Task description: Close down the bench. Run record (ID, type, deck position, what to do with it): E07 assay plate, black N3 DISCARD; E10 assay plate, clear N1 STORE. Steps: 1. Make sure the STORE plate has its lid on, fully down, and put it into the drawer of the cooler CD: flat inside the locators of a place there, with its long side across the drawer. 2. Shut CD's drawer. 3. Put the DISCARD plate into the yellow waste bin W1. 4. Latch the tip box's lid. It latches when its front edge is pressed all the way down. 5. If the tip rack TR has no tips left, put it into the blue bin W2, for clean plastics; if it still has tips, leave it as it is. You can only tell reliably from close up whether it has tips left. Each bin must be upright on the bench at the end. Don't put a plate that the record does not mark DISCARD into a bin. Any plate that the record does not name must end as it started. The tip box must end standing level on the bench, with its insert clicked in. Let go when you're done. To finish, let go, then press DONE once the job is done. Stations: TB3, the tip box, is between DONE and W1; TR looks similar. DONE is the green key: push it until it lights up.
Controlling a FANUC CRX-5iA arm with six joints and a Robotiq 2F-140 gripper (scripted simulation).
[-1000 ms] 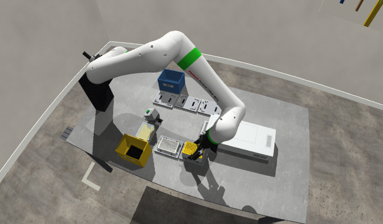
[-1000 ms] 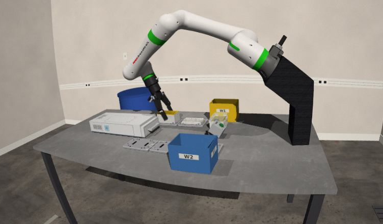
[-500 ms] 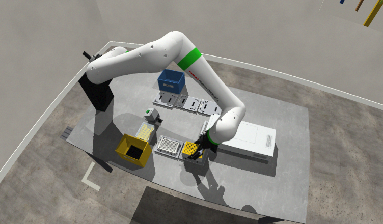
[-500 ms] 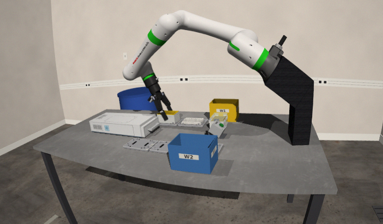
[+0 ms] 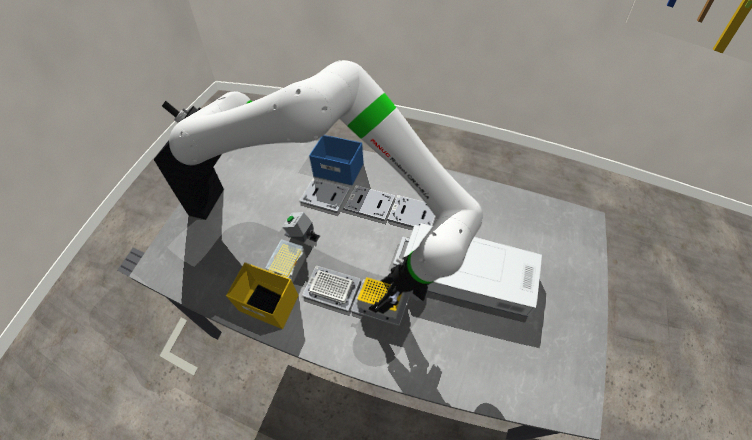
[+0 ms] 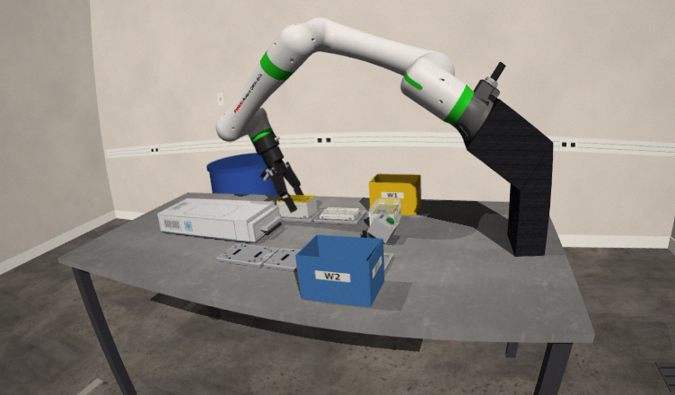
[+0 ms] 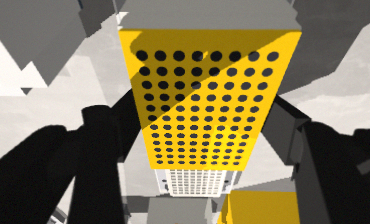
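My hand is 10 mm past the yellow tip rack TR and 10 mm above it. From my hand the other things lie so: clear lid 160 mm ahead, 160 mm to the left, 40 mm below; then clear plate 160 mm ahead, 160 mm to the left, 40 mm below; then white plate 170 mm behind, 30 mm to the left, 40 mm below.
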